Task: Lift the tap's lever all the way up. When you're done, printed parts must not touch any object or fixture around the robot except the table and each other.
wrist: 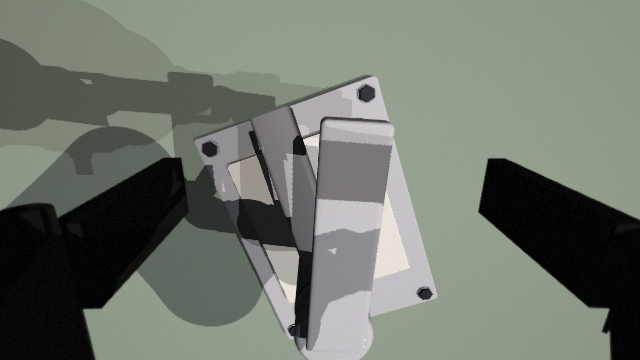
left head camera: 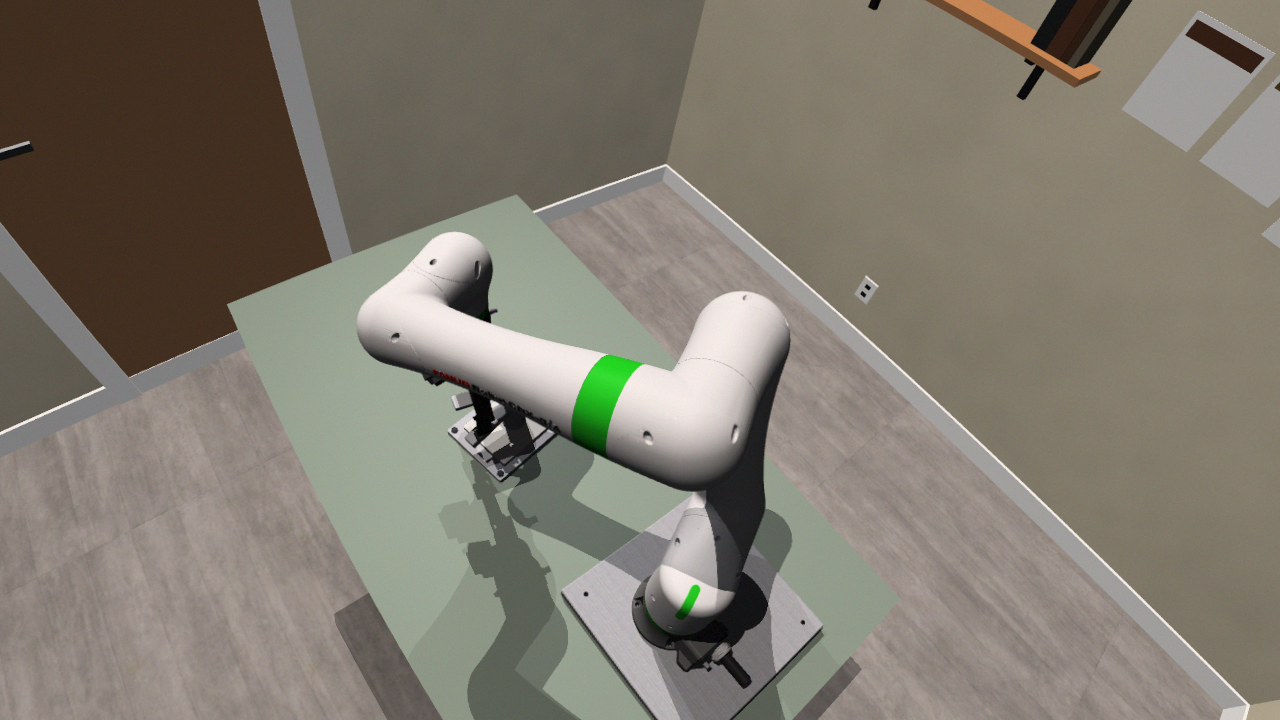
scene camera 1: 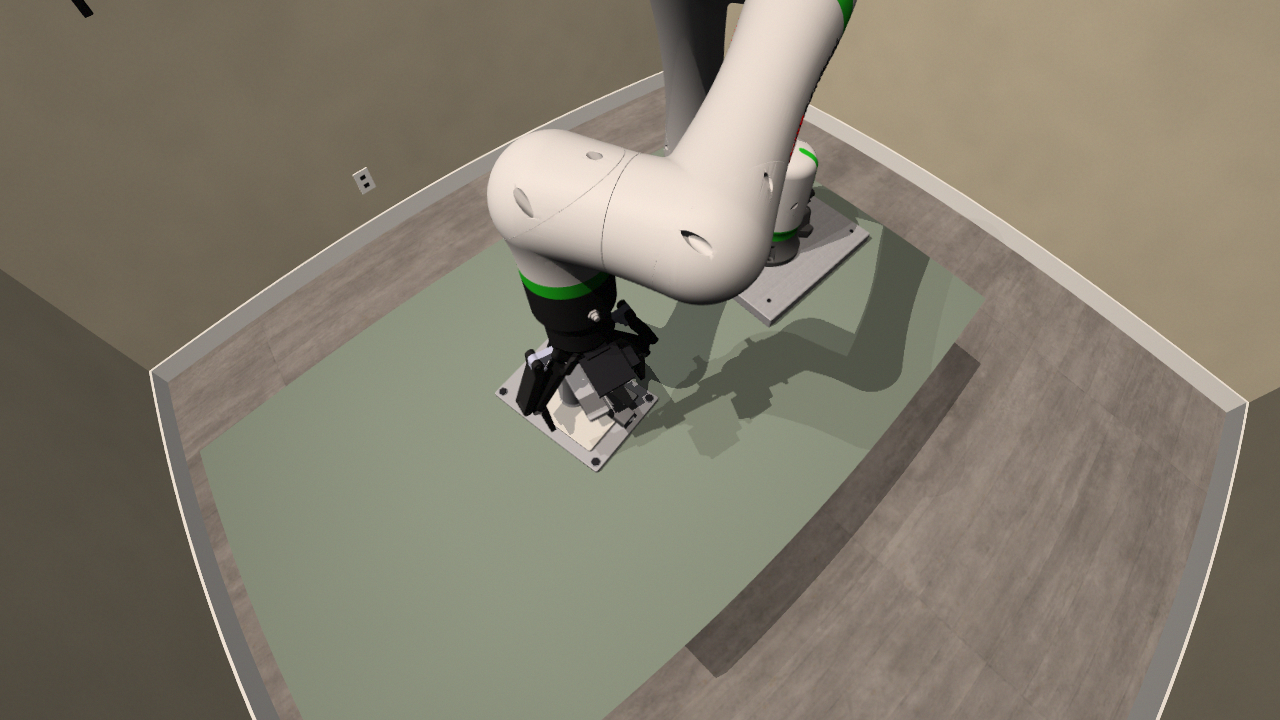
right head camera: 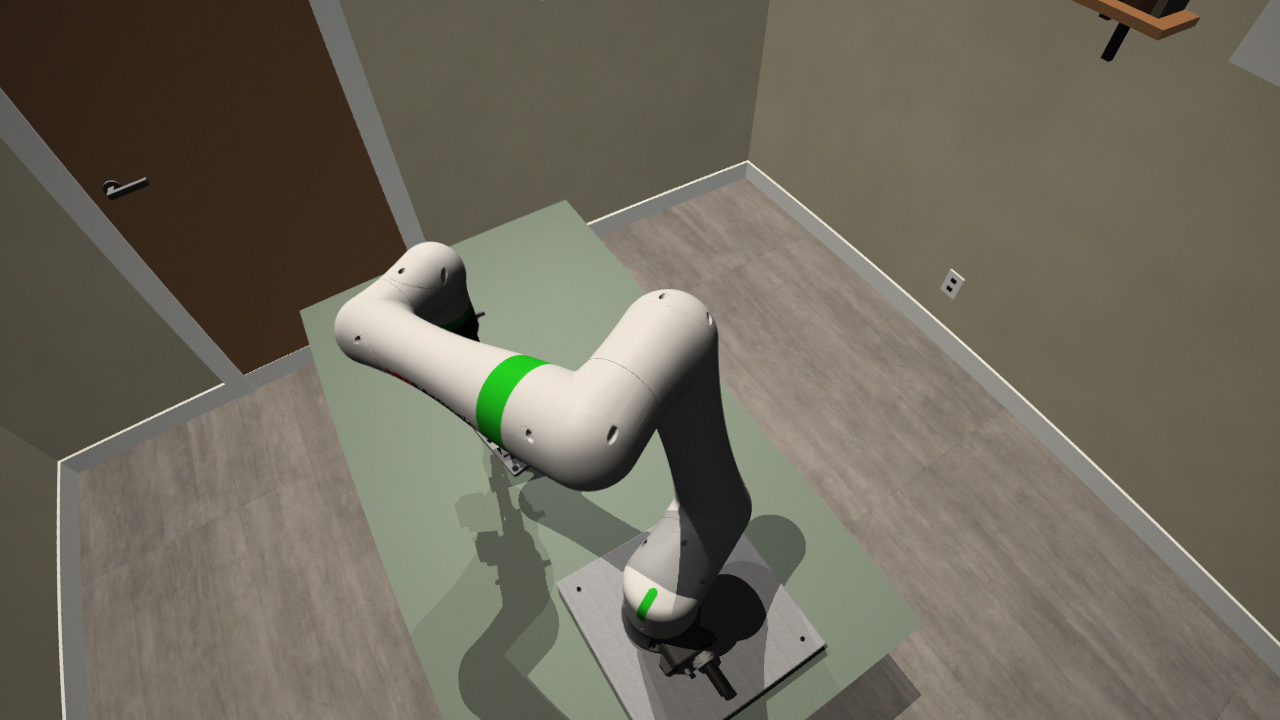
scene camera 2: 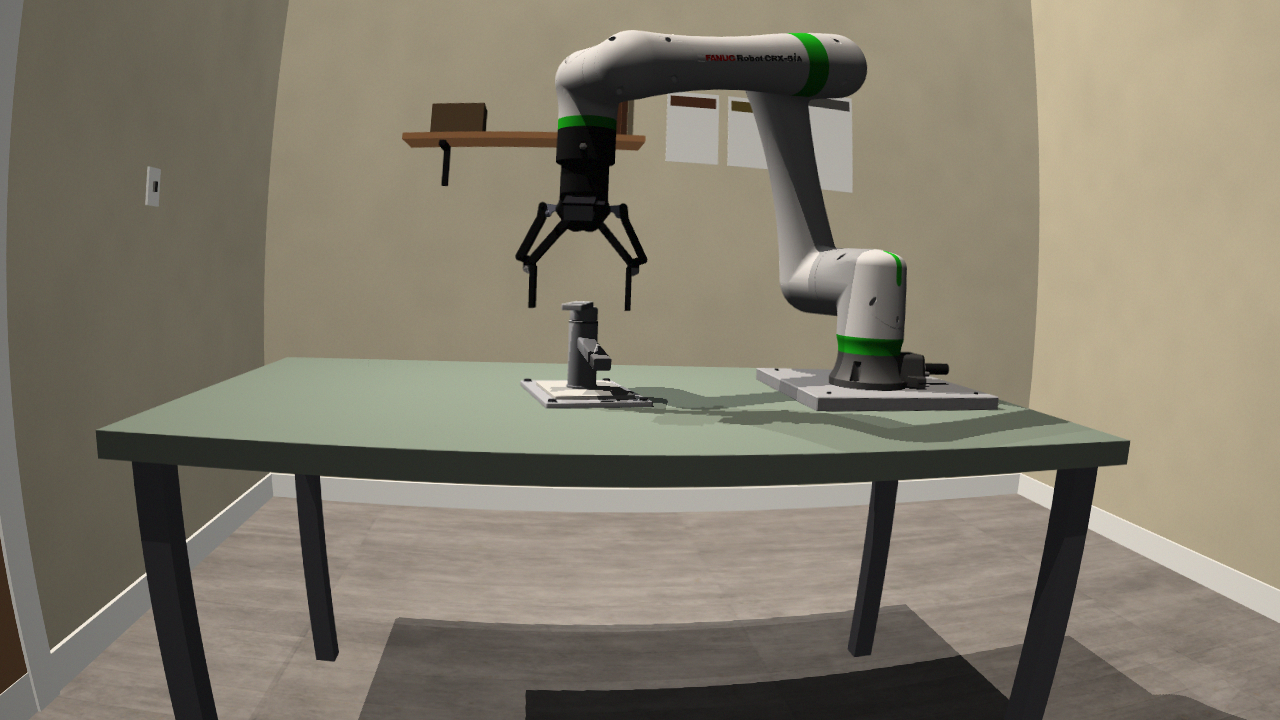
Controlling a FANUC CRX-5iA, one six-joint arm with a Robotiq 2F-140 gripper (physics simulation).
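Places are measured from the arm's base along level axes (x ahead, y left, z up), in centimetres.
Where they show: gripper, fingertip midpoint: (wrist: 334, 185) (left head camera: 470, 402) (scene camera 1: 594, 397); arm's base at its link origin: (scene camera 2: 867, 384).
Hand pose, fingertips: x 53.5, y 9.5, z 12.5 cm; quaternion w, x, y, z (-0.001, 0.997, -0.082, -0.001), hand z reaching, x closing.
Each offset is from my fingertips to the top centre of the thing. "*": to the spot under its first point. Level surfaces: height alone.
The tap is a grey column @[* dx -0.8, dy -4.3, dz -6.7 cm] (scene camera 2: 581, 349) on a bolted plate (scene camera 2: 537, 392) (wrist: 400, 299) (scene camera 1: 613, 445). Its flat lever @[dx +0.0, dy -3.1, dz +0.8 cm] (scene camera 2: 577, 306) (wrist: 345, 260) (left head camera: 461, 402) sits on top of the column and looks close to level in scene camera 2. The lower spout @[dx -2.6, dy -2.3, dz -4.9 cm] (scene camera 2: 599, 360) (wrist: 276, 137) sticks out beside and below the lever in the wrist view. My gripper (scene camera 2: 580, 308) (wrist: 334, 185) points down, open and empty, with its fingers wide apart on either side of the lever, fingertips near lever height. The arm hides most of the tap in the right head camera.
The plate stands on a green table @[dz -14.8 cm] (scene camera 2: 402, 420) (left head camera: 375, 465). The robot's base plate (scene camera 2: 904, 402) (left head camera: 604, 608) is bolted at one end of the table. A wall shelf (scene camera 2: 501, 138) with a box (scene camera 2: 458, 117) is behind the arm in scene camera 2.
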